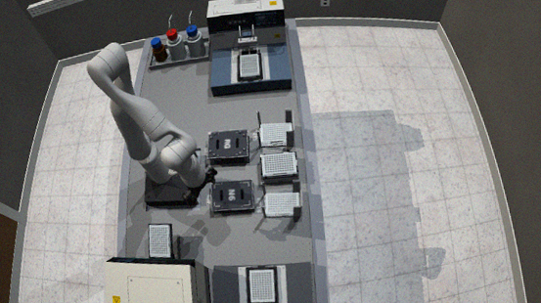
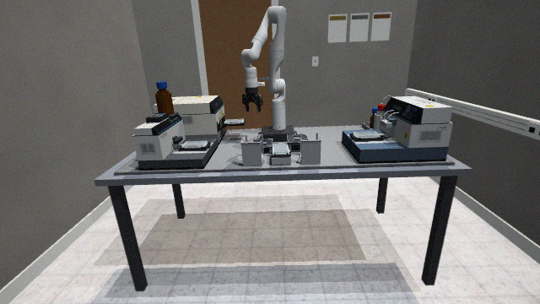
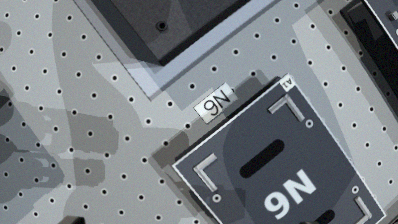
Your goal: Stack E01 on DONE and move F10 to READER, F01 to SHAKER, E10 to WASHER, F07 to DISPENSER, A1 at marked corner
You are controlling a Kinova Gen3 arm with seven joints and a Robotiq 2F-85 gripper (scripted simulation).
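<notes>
Right now my hand is 210 mm past the dark pull-out tray, 150 mm to the left of it and 120 mm above it. Round my hand: washer nest 630 mm to the left, 160 mm ahead, 130 mm below; then regrip nest 260 mm to the left, 160 mm below, 60 mm ahead.
</notes>
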